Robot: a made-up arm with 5 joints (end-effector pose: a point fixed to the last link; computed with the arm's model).
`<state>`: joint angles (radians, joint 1 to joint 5).
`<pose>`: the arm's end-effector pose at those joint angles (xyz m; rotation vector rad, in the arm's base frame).
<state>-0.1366 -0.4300 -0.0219 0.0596 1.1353</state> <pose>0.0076 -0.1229 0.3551 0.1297 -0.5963 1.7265</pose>
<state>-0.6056 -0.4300 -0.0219 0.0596 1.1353</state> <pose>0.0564 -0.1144 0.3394 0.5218 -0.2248 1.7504</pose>
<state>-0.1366 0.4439 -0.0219 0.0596 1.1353</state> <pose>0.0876 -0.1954 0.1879 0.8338 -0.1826 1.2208</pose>
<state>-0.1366 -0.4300 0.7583 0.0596 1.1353</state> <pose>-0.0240 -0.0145 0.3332 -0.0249 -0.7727 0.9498</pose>
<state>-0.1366 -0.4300 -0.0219 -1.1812 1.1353</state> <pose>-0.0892 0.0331 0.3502 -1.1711 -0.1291 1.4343</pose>
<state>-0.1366 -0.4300 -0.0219 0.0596 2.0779</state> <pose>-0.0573 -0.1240 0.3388 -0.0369 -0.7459 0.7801</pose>
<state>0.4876 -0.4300 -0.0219 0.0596 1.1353</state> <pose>-0.0595 -0.1246 0.3400 -0.4062 -1.0576 1.5827</pose>
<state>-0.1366 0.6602 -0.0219 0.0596 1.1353</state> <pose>0.0819 -0.2085 0.1391 0.9863 -0.0787 1.0726</pose>
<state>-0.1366 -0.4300 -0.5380 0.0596 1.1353</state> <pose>0.0674 -0.1663 0.3772 0.2433 -0.4178 2.2268</pose>
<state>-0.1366 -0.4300 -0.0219 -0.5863 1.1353</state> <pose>-0.0521 -0.0463 0.3800 -0.5656 -0.3671 1.6335</pose>
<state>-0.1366 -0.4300 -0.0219 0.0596 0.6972</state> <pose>0.0315 -0.1022 0.3598 0.2160 -0.4766 2.1588</pose>
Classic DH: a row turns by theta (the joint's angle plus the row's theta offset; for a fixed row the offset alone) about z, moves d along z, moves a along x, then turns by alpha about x. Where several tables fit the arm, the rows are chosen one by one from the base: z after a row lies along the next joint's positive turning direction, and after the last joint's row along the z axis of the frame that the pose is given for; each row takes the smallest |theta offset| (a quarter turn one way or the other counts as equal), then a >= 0, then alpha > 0; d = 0 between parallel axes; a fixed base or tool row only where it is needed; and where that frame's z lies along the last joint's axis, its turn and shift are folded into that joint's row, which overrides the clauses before.
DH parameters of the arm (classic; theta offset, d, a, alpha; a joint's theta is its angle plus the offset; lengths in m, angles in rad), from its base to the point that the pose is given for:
base (fixed): 0.0862 0.273 -0.0123 1.8371
joint 1: 0.7222 0.1165 -0.1512 2.4898
joint 2: 0.7145 0.1158 0.2842 -1.3388
joint 3: 0.9018 -0.0918 -0.0879 1.7517
joint 4: 0 -0.1494 0.0375 -1.7517
joint 5: 0.9845 -0.0056 -0.0362 2.606
tool (fixed): -1.4013 0.1256 0 0

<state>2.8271 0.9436 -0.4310 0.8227 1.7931</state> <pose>0.0906 -0.3763 0.3814 0.1578 -2.4552 1.6336</pose>
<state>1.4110 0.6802 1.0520 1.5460 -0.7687</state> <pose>0.2247 -0.1565 0.3168 1.1371 2.1720 -1.3118</pose>
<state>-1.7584 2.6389 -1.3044 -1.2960 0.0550</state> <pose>-0.1984 -0.3095 0.4760 2.7062 0.1511 -0.2709</pose>
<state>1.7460 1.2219 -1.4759 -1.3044 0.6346</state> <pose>0.1671 -0.3459 0.2267 -1.8027 -1.0168 1.9940</pose>
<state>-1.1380 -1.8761 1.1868 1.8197 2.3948</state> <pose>-0.1194 0.0854 0.3056 1.9600 -0.7835 0.4173</pose>
